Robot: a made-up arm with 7 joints. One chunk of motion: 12 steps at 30 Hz.
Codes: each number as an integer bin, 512 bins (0 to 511) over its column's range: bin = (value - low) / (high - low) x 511, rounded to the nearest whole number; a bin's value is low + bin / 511 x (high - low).
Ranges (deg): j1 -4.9..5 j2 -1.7..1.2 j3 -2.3..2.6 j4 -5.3..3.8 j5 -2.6..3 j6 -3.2..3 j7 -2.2..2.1
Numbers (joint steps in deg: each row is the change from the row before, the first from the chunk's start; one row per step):
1: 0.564 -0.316 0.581 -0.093 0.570 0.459 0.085
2: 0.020 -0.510 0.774 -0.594 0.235 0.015 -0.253
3: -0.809 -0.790 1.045 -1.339 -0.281 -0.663 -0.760
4: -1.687 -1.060 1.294 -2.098 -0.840 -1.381 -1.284
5: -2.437 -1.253 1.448 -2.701 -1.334 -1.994 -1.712
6: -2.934 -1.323 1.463 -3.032 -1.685 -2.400 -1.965
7: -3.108 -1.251 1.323 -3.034 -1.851 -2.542 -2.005
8: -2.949 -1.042 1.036 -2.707 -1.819 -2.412 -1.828
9: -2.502 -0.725 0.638 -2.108 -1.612 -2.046 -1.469
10: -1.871 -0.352 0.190 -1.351 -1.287 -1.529 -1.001
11: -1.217 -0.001 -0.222 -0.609 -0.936 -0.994 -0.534
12: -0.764 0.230 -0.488 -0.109 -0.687 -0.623 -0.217
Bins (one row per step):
1: 282 244 300 292 289 302 272
2: 254 210 321 264 259 265 231
3: 211 160 349 222 212 209 171
4: 166 113 375 180 161 150 109
5: 127 79 391 146 116 99 58
6: 101 66 392 127 83 66 28
7: 92 79 378 127 68 54 23
8: 101 116 348 146 71 65 44
9: 124 172 306 179 90 95 87
10: 156 238 260 222 120 138 142
11: 190 299 217 263 152 182 198
12: 213 340 189 291 175 212 236

